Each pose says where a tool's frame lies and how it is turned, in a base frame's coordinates. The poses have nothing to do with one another.
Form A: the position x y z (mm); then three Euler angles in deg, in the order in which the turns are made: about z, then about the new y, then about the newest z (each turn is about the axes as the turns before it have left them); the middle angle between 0 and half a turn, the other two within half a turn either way.
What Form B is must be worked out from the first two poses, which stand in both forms.
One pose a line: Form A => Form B
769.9 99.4 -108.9 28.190 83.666 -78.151 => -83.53 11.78 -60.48 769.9 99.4 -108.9
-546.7 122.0 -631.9 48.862 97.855 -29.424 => -105.69 59.64 -54.76 -546.7 122.0 -631.9
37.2 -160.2 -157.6 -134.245 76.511 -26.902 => -62.07 60.13 160.45 37.2 -160.2 -157.6
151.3 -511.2 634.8 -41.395 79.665 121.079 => 77.98 -30.52 54.78 151.3 -511.2 634.8
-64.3 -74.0 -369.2 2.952 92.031 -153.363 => -94.52 -63.29 -83.01 -64.3 -74.0 -369.2
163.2 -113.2 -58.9 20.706 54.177 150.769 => 34.08 -45.04 156.99 163.2 -113.2 -58.9
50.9 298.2 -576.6 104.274 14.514 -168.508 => -2.95 -14.22 -63.87 50.9 298.2 -576.6
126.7 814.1 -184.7 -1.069 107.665 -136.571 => -114.86 -43.79 -73.29 126.7 814.1 -184.7
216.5 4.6 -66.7 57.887 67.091 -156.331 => -43.53 -57.53 -73.72 216.5 4.6 -66.7
